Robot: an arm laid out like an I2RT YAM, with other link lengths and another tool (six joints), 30 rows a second.
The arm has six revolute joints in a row. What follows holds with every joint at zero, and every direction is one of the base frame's. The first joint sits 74.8 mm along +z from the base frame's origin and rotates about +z. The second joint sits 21.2 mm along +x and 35.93 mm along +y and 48.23 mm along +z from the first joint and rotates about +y. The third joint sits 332.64 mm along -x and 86.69 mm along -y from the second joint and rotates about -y. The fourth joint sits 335.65 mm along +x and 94.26 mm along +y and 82.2 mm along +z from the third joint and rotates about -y. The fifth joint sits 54.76 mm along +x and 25.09 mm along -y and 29.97 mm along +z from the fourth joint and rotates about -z. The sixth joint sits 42.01 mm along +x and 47.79 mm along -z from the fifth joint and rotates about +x. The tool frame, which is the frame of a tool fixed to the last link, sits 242 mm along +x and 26 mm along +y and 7 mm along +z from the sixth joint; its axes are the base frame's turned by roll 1.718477, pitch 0.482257 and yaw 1.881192 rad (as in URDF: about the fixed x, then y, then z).
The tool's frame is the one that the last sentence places.
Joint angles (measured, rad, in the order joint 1, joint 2, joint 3, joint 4, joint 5, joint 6), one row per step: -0.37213, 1.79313, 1.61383, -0.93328, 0.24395, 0.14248; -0.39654, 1.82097, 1.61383, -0.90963, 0.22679, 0.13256; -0.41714, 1.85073, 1.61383, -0.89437, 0.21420, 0.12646; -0.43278, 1.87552, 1.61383, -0.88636, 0.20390, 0.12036; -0.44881, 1.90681, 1.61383, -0.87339, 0.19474, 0.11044; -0.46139, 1.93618, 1.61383, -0.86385, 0.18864, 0.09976; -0.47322, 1.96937, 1.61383, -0.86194, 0.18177, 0.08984; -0.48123, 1.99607, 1.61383, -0.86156, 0.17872, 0.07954; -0.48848, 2.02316, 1.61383, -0.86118, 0.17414, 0.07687; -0.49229, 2.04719, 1.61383, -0.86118, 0.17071, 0.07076; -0.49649, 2.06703, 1.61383, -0.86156, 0.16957, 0.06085
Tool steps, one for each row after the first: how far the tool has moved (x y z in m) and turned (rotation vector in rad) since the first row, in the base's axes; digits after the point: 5 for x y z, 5 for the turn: 0.00363, -0.01157, -0.01315, 0.01278, 0.00185, -0.00819; 0.00478, -0.02142, -0.02855, 0.02708, 0.01291, -0.01804; 0.00433, -0.02819, -0.04214, 0.04068, 0.02656, -0.02405; 0.00448, -0.03592, -0.05896, 0.05324, 0.04308, -0.02766; 0.00368, -0.04193, -0.07516, 0.06404, 0.06215, -0.02848; 0.00038, -0.04597, -0.09455, 0.08114, 0.09064, -0.02911; -0.00299, -0.04858, -0.11019, 0.09315, 0.11617, -0.02701; -0.00622, -0.05030, -0.12597, 0.10884, 0.13862, -0.03048; -0.00889, -0.05029, -0.13996, 0.12152, 0.16035, -0.02780; -0.01205, -0.05096, -0.15149, 0.12991, 0.18077, -0.02279
